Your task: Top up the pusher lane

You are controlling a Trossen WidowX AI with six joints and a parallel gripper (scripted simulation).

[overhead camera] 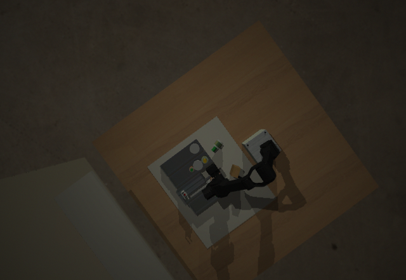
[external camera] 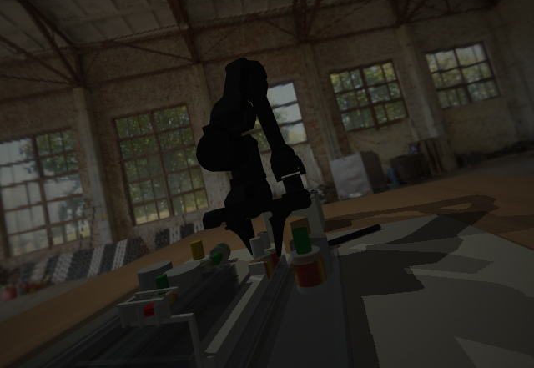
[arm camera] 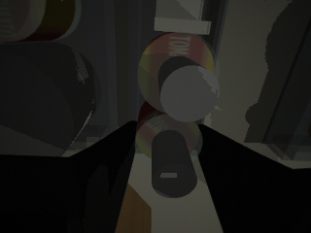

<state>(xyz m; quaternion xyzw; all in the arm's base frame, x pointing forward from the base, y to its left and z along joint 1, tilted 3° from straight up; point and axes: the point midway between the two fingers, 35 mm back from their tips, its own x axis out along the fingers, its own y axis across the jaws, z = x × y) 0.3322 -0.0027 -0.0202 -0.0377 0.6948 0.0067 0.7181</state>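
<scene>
Now: the brown block 100 mm behind my gripper tip, 30 mm to the left of it and 10 mm above it. From my gripper tip the other things lie so: pale shelf: 510 mm ahead, 340 mm above, 50 mm to the left; then sprung lane: 150 mm ahead, 20 mm to the right, 10 mm below; then thin black rod: 140 mm to the left, 140 mm behind, 20 mm below.
</scene>
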